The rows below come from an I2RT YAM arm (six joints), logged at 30 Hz.
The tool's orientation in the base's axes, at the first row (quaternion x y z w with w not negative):
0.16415 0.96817 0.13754 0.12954
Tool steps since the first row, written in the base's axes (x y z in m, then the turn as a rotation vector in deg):
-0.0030 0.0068 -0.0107 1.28 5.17 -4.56
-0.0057 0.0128 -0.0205 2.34 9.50 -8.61
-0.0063 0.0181 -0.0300 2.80 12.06 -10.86
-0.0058 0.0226 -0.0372 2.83 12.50 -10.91
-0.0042 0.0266 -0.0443 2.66 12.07 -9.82
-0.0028 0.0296 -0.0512 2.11 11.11 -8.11
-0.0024 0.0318 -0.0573 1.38 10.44 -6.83
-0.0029 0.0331 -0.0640 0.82 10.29 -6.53
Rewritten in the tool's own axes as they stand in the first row. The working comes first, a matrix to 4 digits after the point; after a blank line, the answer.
The tool's axes in the first row as the columns of a matrix, in the base's axes (used below as rounded here):
-0.9125 0.2822 0.2960
0.3535 0.9083 0.2238
-0.2057 0.3089 -0.9286

0.0073 0.0020 0.0106 1.60 3.65 5.77
0.0139 0.0037 0.0202 2.99 6.63 10.81
0.0183 0.0054 0.0300 3.94 8.39 13.61
0.0209 0.0074 0.0379 4.08 8.78 13.77
0.0223 0.0093 0.0458 3.86 8.68 12.61
0.0236 0.0103 0.0533 3.67 8.18 10.64
0.0252 0.0105 0.0596 3.84 7.76 9.09
0.0275 0.0095 0.0660 4.23 7.56 8.61

